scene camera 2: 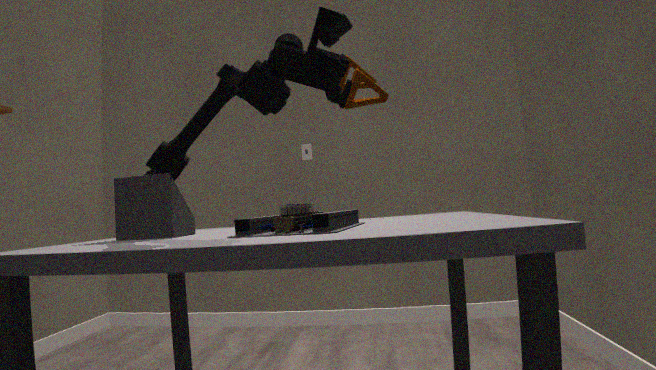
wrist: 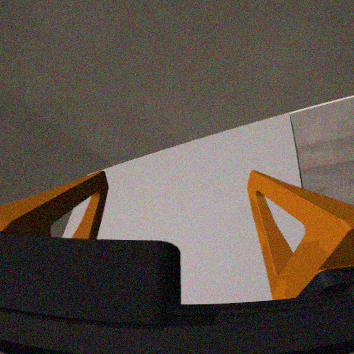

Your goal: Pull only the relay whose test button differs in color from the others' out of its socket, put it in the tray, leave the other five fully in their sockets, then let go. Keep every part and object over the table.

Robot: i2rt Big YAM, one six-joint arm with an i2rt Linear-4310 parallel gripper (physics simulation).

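Places are measured from the arm's base along level axes (x ahead, y left, z up), in metres.
Pixels of known places: gripper, fingertip midpoint: (scene camera 2: 380, 90) (wrist: 177, 178); arm's base, link origin: (scene camera 2: 147, 194).
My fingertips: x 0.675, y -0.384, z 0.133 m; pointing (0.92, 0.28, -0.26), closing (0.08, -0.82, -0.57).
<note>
Ahead of a thing's pixels: the offset from my fingertips to its top centre. "spot": to the spot under its first point. Level surfaces: height alone.
My gripper (scene camera 2: 385, 96) (wrist: 177, 178) is open, its two orange fingers wide apart with nothing between them. It hangs high above the table, well above and to the right of the relay assembly in the scene view. The relays {0.206 m back, 0.253 m left, 0.196 m down} (scene camera 2: 296, 209) show there as a small, greyish, see-through cluster standing above low, dark-walled parts {spot: 0.091 m back, 0.224 m left, 0.245 m down} (scene camera 2: 341, 220) on the table. The sockets are small and dark, and I cannot tell them apart. Neither the test button colors nor which dark part is the tray can be told. The relays and tray do not show in the wrist view.
The pale table top {0.266 m down} (scene camera 2: 425, 225) (wrist: 200, 200) has its far edge and a side edge in the wrist view. The arm's grey base block (scene camera 2: 145, 207) stands at the left of the table. A small white wall plate (scene camera 2: 306, 151) is on the wall behind.
</note>
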